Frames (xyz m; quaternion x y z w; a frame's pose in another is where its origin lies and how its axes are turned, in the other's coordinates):
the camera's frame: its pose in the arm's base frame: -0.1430 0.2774 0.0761 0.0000 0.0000 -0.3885 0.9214
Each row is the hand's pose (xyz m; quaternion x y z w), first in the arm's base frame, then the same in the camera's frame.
Working: the arm's base frame: its pose in the camera's frame: 0.2984 -0.0913 -0.0761 0.0000 0.0000 0.3885 0.9214

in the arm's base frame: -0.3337 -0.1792 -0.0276 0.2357 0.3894 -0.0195 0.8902
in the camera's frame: 0.1938 -0.4553 -0.1037 0.0659 0.4504 0.3279 0.8278
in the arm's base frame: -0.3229 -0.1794 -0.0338 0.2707 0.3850 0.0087 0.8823
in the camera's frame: 0.2015 -0.4477 -0.1099 0.0999 0.4599 0.3508 0.8096
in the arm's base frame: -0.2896 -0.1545 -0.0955 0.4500 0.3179 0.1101 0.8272
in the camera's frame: 0.2069 -0.4065 -0.1716 0.2911 0.4678 0.4228 0.7195
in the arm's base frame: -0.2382 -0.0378 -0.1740 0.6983 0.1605 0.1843 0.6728
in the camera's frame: 0.1592 -0.2882 -0.2501 0.5811 0.4192 0.4312 0.5483
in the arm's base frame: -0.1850 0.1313 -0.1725 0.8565 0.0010 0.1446 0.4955
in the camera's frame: 0.0753 -0.1321 -0.2486 0.7888 0.3337 0.3257 0.4004
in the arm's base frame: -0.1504 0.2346 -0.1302 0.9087 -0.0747 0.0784 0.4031
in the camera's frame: 0.0255 -0.0352 -0.2063 0.8664 0.2842 0.2289 0.3410
